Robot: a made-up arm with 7 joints.
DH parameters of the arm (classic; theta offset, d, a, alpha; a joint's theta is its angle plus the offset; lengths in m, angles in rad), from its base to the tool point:
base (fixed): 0 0 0 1.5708
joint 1: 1.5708 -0.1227 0 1.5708
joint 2: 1.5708 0 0 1.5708
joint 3: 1.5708 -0.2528 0 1.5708
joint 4: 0 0 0 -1.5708
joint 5: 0 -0.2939 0 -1.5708
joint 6: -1.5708 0 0 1.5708
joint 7: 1.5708 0 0 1.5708
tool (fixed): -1.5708 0 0 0
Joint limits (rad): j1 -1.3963..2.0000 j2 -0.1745..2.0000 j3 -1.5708..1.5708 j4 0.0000..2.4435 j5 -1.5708..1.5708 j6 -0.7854..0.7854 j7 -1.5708..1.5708
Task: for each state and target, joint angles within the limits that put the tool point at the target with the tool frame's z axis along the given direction. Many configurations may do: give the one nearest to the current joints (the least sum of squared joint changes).
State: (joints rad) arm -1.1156 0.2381 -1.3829 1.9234 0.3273 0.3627 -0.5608
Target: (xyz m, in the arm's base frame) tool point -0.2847 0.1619 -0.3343 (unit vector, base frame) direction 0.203 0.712 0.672
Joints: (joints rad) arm -0.8071 0.7734 -1.4114 1.2697 0.0673 -0.3737 -0.1690
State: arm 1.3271 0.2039 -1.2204 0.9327 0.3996 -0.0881 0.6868
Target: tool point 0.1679 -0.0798 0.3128 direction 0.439 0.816 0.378
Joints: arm 2.0000 -0.0155 -0.7456 1.4578 0.5993 -0.2191 1.1747
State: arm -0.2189 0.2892 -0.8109 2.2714 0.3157 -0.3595 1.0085
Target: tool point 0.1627 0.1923 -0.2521 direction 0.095 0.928 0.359
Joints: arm -0.4730 0.9603 -0.3102 1.9530 0.2687 -0.3262 1.0011
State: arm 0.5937 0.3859 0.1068 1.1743 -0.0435 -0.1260 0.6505
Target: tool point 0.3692 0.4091 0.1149 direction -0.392 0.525 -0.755
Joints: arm 1.2140 0.5905 0.2784 0.9923 0.3415 -0.5441 1.0121
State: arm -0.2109 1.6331 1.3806 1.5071 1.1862 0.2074 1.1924
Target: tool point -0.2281 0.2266 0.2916 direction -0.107 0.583 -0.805
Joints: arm 0.6638 1.9981 1.5708 1.5871 0.8969 0.3481 0.6226
